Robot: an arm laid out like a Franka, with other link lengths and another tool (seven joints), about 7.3 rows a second.
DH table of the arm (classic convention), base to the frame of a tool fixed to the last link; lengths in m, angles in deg. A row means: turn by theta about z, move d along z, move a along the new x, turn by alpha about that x. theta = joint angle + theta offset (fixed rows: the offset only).
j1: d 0.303, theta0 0, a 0, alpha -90
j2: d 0, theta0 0, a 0, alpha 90
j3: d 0.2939, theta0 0, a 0.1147, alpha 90
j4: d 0, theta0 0, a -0.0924, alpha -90
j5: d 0.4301, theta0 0, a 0, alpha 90
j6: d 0, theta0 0, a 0.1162, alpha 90
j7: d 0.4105, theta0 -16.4, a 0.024, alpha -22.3
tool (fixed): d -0.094, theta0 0, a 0, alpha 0
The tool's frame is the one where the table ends.
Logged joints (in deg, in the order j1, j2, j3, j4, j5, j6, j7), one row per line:
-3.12, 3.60, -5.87, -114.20, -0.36, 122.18, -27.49
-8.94, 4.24, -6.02, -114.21, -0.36, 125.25, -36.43
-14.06, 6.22, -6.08, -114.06, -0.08, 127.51, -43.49
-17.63, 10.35, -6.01, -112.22, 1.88, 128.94, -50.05
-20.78, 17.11, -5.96, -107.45, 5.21, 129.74, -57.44
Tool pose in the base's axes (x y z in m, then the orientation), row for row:
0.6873, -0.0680, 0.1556, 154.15, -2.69, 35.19
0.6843, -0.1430, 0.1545, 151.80, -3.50, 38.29
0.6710, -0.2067, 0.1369, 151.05, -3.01, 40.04
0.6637, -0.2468, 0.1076, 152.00, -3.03, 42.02
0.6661, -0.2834, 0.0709, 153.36, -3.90, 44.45
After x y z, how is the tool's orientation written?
As angles about the fixed x, y, z axes (roll, pitch, yaw), in degrees.
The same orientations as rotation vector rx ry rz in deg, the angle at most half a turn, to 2 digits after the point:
148.52, 46.22, 14.27
145.48, 49.26, 17.09
144.01, 51.37, 17.29
144.11, 54.26, 17.57
144.62, 57.73, 18.85

